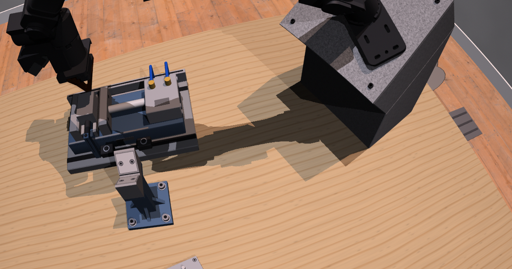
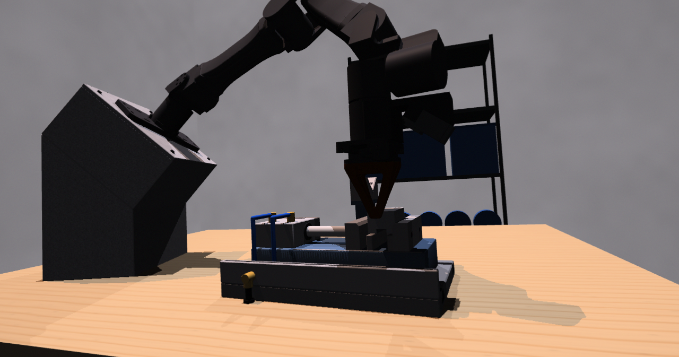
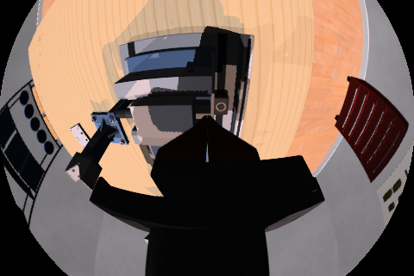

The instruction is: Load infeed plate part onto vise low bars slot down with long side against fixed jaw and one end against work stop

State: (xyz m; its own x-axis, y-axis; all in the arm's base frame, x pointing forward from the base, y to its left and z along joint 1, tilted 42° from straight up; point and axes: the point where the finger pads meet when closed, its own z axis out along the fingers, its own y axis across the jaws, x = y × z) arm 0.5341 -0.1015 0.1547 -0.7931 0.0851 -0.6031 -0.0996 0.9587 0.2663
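Now: the grey part 40 mm to the left of my hand and 20 mm below it. Round my hand: moving jaw 40 mm to the left, 40 mm behind, 30 mm below; then work stop rod 90 mm to the left, 20 mm below, 10 mm behind; then fixed jaw 50 mm to the left, 30 mm below, 30 mm ahead.
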